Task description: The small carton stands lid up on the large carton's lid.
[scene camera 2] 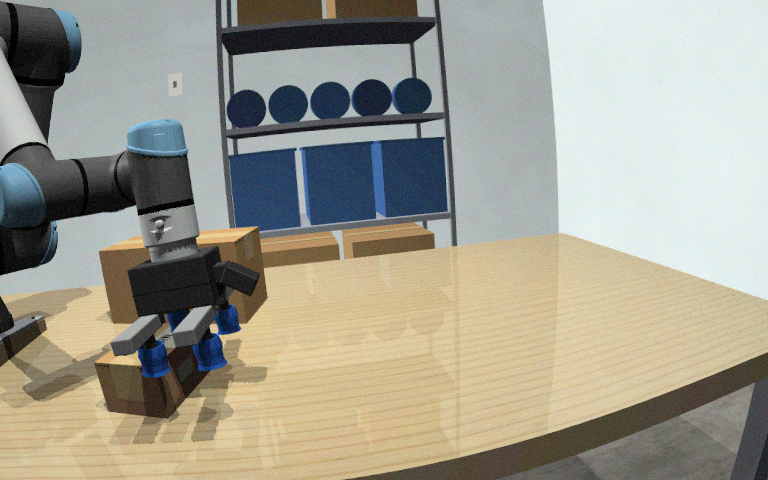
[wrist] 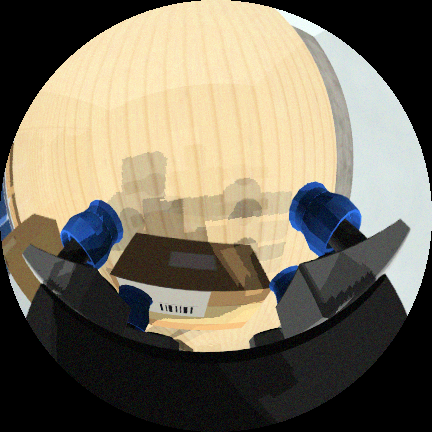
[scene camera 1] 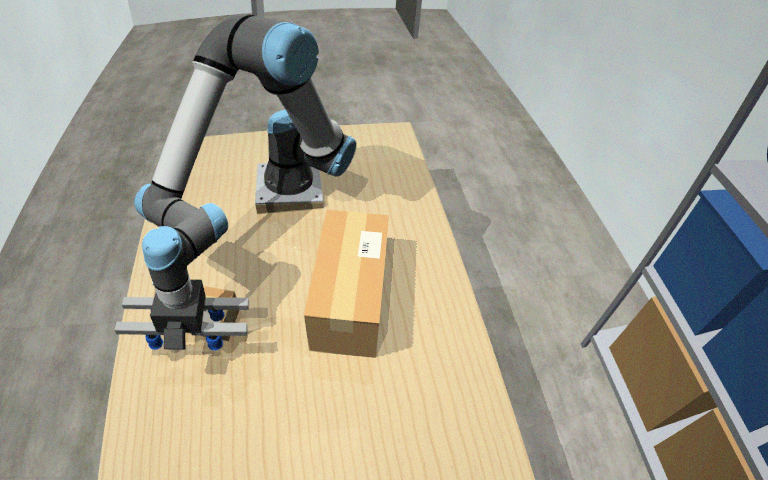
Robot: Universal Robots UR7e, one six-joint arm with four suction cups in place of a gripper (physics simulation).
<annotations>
A large carton shows in scene camera 2, in the wrist view [41, 231] and in scene camera 1. One and the same spot on the large carton: [scene camera 1: 342, 313] is [scene camera 2: 241, 233].
</annotations>
